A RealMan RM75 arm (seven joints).
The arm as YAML. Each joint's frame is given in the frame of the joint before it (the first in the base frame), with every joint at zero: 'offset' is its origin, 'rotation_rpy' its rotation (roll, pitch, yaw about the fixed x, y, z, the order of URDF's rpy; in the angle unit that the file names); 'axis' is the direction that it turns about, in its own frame. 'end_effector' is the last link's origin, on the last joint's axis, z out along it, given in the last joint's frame.
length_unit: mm
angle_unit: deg
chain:
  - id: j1
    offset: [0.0, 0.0, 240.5]
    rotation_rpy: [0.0, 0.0, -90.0]
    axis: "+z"
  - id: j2
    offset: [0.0, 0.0, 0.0]
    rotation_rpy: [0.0, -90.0, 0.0]
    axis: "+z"
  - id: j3
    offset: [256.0, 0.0, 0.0]
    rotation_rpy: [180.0, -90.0, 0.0]
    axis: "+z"
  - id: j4
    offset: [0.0, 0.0, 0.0]
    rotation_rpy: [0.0, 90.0, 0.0]
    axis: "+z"
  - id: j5
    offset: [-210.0, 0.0, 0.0]
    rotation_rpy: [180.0, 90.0, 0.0]
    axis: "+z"
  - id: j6
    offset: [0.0, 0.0, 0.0]
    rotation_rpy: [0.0, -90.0, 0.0]
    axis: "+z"
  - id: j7
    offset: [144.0, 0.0, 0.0]
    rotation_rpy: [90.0, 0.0, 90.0]
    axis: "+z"
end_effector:
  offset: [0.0, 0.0, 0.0]
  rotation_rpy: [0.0, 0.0, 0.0]
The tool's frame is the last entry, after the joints.
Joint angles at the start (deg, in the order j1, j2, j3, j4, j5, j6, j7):
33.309, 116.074, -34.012, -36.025, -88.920, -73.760, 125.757
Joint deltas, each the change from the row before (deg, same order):
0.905, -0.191, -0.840, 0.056, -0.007, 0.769, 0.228
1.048, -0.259, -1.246, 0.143, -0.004, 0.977, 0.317
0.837, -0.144, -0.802, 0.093, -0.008, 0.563, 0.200
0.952, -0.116, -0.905, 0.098, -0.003, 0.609, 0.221
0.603, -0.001, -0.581, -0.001, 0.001, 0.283, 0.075
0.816, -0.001, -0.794, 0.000, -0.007, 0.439, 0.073
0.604, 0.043, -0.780, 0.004, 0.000, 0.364, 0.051
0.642, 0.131, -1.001, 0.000, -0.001, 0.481, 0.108
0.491, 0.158, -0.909, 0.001, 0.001, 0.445, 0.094
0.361, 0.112, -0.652, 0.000, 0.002, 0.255, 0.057
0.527, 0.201, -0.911, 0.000, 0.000, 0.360, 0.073
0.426, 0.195, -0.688, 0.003, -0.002, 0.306, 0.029
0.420, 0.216, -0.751, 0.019, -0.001, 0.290, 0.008
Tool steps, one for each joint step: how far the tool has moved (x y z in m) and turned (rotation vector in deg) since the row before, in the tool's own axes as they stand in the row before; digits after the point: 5 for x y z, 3 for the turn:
-0.00144, 0.00293, 0.00711, -0.054, 0.648, -0.482
-0.00106, 0.00326, 0.00857, 0.039, 0.957, -0.550
-0.00075, 0.00308, 0.00658, -0.161, 0.706, -0.431
-0.00056, 0.00368, 0.00756, -0.226, 0.810, -0.475
0.00008, 0.00277, 0.00503, -0.269, 0.576, -0.372
0.00005, 0.00367, 0.00678, -0.311, 0.756, -0.545
0.00082, 0.00279, 0.00553, -0.220, 0.725, -0.424
0.00180, 0.00297, 0.00649, -0.196, 0.895, -0.387
0.00205, 0.00227, 0.00544, -0.116, 0.786, -0.285
0.00151, 0.00183, 0.00394, -0.141, 0.602, -0.228
0.00236, 0.00273, 0.00578, -0.230, 0.856, -0.310
0.00195, 0.00219, 0.00469, -0.187, 0.646, -0.246
0.00236, 0.00224, 0.00485, -0.203, 0.722, -0.257

